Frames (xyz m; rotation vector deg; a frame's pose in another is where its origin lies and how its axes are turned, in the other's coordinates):
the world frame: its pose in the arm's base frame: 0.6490 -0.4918 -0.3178 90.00 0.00 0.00
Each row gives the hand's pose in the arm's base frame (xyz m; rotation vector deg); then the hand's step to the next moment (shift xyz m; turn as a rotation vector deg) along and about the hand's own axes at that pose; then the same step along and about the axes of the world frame.
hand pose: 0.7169 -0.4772 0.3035 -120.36 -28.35 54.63
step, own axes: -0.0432 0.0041 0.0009 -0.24 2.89 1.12
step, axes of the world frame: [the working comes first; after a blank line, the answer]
step, axes of the arm's base frame: -0.0284 -0.0283 0.0166 -0.91 -1.44 -2.60

-0.0284 0.0166 0.0283 -0.91 -2.60 1.44
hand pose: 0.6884 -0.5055 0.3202 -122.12 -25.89 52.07
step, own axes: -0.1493 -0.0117 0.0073 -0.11 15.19 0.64
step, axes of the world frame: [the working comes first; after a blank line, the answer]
step, axes of the arm's base frame: -0.1077 -0.0733 0.0742 -0.17 -9.57 -11.81

-0.1077 0.0742 0.0733 -0.17 -11.81 9.57
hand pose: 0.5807 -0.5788 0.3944 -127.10 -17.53 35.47
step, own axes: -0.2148 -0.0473 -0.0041 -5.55 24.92 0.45
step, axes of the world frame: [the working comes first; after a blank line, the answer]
step, axes of the arm's base frame: -0.1815 -0.0589 0.1094 -4.53 -18.27 -17.25

-0.1815 0.1094 0.0589 -4.53 -17.25 18.27
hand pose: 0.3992 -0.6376 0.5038 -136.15 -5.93 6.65
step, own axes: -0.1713 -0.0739 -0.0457 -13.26 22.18 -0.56
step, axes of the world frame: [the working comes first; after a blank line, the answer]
step, axes of the arm's base frame: -0.1679 0.0035 0.0933 -12.18 -17.82 -14.21

-0.1679 0.0933 -0.0035 -12.18 -14.21 17.82
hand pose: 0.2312 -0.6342 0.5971 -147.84 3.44 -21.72
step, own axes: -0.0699 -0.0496 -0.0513 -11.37 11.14 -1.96
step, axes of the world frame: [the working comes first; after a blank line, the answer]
step, axes of the arm's base frame: -0.0830 0.0253 0.0495 -11.11 -9.24 -6.97

-0.0830 0.0495 -0.0253 -11.11 -6.97 9.24
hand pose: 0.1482 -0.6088 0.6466 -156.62 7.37 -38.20
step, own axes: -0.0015 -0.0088 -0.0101 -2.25 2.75 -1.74
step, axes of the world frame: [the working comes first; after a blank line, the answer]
step, axes of the arm's base frame: -0.0059 0.0056 0.0107 -2.83 -2.73 -0.42

-0.0059 0.0107 -0.0056 -2.83 -0.42 2.73
